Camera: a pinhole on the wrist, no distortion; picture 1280 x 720 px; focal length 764.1 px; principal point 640.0 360.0 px. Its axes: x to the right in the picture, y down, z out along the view. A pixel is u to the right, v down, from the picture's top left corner.
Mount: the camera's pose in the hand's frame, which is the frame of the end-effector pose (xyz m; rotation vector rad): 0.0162 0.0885 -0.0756 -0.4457 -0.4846 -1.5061
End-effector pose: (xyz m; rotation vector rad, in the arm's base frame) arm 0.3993 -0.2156 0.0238 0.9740 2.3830 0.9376
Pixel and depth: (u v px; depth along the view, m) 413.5 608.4 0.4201
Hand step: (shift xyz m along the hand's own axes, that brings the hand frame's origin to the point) 0.1404 0.4298 0.2050
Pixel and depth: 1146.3 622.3 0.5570
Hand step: 0.1942 0.0988 0.5961
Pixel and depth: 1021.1 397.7 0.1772
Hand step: 0.0206 0.1148 0.1208
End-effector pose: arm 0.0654 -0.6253 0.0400 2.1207 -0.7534 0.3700
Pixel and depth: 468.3 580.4 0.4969
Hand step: 0.1451 0.4623 0.2760
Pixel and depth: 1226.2 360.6 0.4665
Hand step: 0.0059 0.0535 0.5112
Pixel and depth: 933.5 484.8 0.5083
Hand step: 0.0864 0.2133 0.4563
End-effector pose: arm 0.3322 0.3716 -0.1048 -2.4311 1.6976 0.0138
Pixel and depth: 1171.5 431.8 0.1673
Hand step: 0.0280 0.0862 0.1284
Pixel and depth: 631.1 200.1 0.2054
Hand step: -0.0324 0.2047 0.0923
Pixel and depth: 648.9 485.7 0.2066
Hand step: 0.0445 0.2029 0.0974
